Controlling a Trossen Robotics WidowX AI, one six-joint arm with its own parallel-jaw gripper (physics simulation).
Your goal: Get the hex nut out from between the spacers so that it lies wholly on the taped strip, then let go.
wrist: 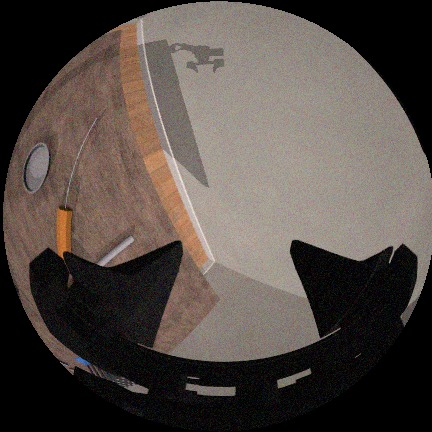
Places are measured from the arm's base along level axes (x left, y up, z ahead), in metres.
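Where they show: gripper, fingertip midpoint: (pixel 238 247).
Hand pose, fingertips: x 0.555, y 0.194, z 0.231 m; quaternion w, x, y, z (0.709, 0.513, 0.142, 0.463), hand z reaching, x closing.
Things, the pixels of their centre, and the offset from my fingertips. "spot": a spot on its surface instead. Level surfaces: height alone.
- brown tabletop, its level: dy -0.259 m
- orange handle, surface spot: (pixel 64 230) spot: dx -0.140, dy -0.223, dz -0.063 m
- pale rod, body centre: (pixel 113 251) dx -0.100, dy -0.251, dz +0.058 m
My gripper (pixel 238 247) is open, with its two black fingers wide apart and no object between them. It faces past the edge of the brown tabletop (pixel 110 190) toward a grey wall. The hex nut, the spacers and the taped strip cannot be made out in the wrist view. The gripper body hides much of the lower part of the view.
A grey round disc (pixel 37 167) is on the tabletop at far left. Near it are an orange handle (pixel 64 230) with a thin curved wire and a pale rod (pixel 117 250), partly behind the left finger. A small blue patch (pixel 82 360) shows at lower left.
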